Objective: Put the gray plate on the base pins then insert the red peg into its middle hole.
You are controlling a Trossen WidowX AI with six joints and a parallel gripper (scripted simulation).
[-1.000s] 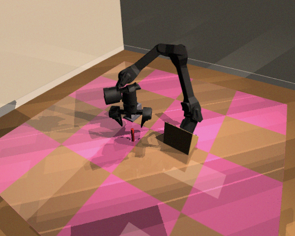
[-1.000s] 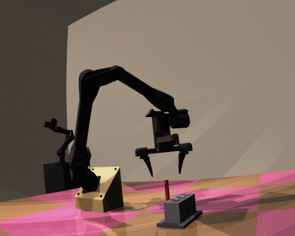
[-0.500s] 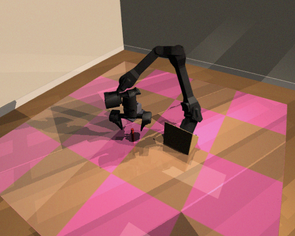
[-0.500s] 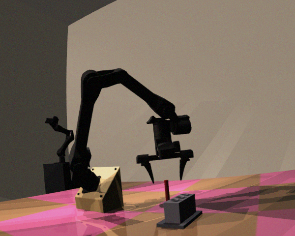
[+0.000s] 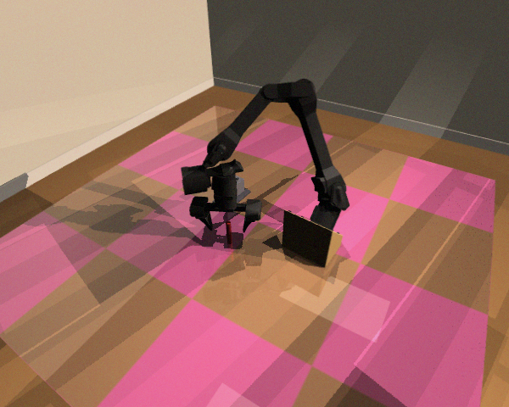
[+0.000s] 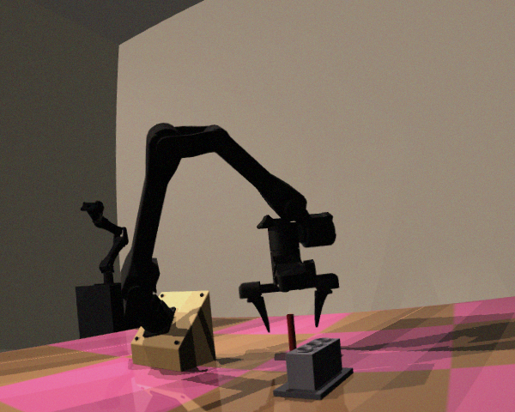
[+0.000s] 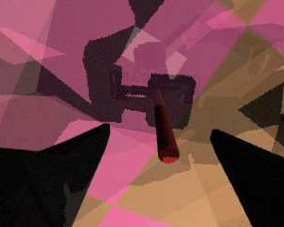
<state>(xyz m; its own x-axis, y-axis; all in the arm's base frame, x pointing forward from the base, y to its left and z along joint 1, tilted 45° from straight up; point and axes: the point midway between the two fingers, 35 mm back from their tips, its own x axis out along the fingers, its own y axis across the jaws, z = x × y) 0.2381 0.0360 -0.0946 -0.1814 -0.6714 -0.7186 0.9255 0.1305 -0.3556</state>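
My gripper tip is now 10 mm above the red peg. Also, from my gripper tip: gray plate 190 mm to the right, 90 mm ahead.
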